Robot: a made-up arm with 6 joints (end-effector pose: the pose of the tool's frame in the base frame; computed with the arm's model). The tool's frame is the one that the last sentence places. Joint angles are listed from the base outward.
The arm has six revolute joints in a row. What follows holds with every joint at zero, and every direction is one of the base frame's.
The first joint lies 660 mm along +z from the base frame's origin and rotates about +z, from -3.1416 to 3.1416 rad.
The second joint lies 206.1 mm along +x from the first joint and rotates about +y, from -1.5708 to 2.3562 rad.
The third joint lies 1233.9 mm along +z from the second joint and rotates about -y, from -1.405 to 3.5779 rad.
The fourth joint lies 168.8 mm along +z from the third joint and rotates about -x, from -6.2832 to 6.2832 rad.
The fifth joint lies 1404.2 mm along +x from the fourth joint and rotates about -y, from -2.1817 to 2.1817 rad.
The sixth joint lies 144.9 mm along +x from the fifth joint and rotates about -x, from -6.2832 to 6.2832 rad.
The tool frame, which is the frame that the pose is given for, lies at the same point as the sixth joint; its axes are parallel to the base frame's.
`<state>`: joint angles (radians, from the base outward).
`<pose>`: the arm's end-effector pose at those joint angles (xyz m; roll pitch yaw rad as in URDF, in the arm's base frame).
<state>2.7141 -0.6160 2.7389 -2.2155 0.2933 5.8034</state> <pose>1.8197 -0.7922 1.2001 -0.4174 0.0329 -0.1942</pose>
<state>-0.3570 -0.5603 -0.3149 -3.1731 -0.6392 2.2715</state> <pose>0.9016 -0.3392 2.3222 0.9183 -0.8841 -0.3866</pose>
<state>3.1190 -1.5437 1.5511 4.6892 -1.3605 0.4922</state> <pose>2.4644 -0.1974 0.5886 -2.0124 0.0129 -1.3822</pose>
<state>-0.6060 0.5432 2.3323 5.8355 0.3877 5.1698</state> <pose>0.2312 -0.1891 3.1709 -1.8593 -0.9791 2.8334</pose>
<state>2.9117 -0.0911 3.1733 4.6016 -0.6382 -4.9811</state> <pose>1.3372 -0.4011 1.5255 -2.8575 0.1645 -0.8736</pose>
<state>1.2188 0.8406 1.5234 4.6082 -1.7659 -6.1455</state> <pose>0.5834 1.9986 2.4937 0.7448 0.0432 3.0063</pose>
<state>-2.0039 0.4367 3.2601 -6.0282 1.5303 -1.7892</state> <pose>0.3303 0.6273 1.9258 -1.9529 1.1330 0.5011</pose>
